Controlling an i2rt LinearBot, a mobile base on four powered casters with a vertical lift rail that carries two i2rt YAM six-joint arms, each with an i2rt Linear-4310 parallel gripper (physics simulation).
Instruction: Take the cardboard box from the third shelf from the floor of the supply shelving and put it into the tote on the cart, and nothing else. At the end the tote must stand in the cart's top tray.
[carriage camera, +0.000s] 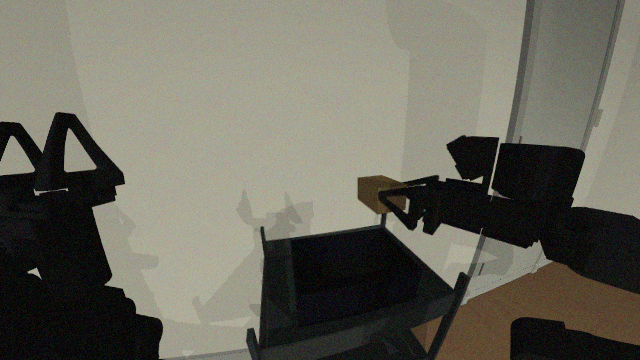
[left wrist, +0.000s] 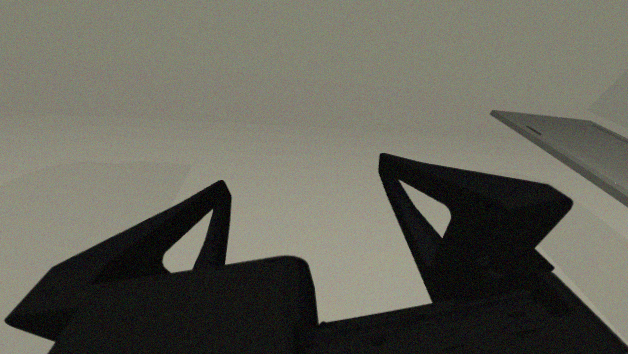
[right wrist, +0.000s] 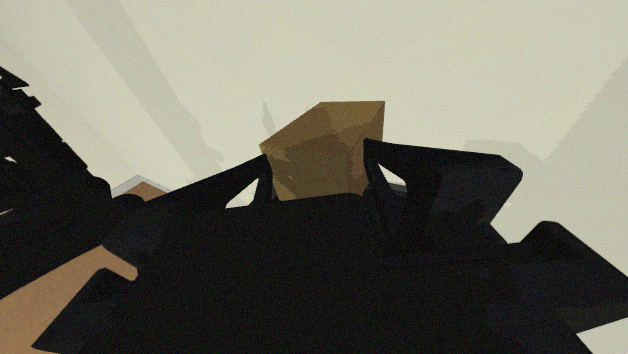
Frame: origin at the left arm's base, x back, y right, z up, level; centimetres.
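Where they show: left gripper, between the fingertips: (carriage camera: 36, 117) (left wrist: 303, 175); right gripper, between the fingertips: (carriage camera: 387, 190) (right wrist: 315, 154).
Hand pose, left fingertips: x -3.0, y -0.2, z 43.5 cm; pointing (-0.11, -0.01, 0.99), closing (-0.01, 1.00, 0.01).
Note:
Each offset is from my left fingertips to the centre of the thing. Level surfaces: height alone.
The brown cardboard box {dx -20.2, dy +41.8, dz -15.5 cm} (carriage camera: 370, 194) (right wrist: 320, 160) is held between the fingers of my right gripper (carriage camera: 395, 192) (right wrist: 315, 154), which is shut on it. In the carriage camera the box shows above the far right corner of the cart. The dark tote {dx -24.7, dy +36.9, dz -39.7 cm} (carriage camera: 355, 275) stands in the top tray of the cart (carriage camera: 277, 280); its inside is too dark to make out. My left gripper (carriage camera: 27, 145) (left wrist: 303, 175) is open with nothing between its fingers, at the left of the carriage camera. The supply shelving does not show in these views.
A pale wall (carriage camera: 225, 100) stands behind the cart. A grey door (carriage camera: 565, 75) (left wrist: 575, 135) is at the right. Corner posts (carriage camera: 452, 305) of the cart rise above its tray. Brown floor {dz -110.9 cm} (carriage camera: 505, 320) shows at the lower right.

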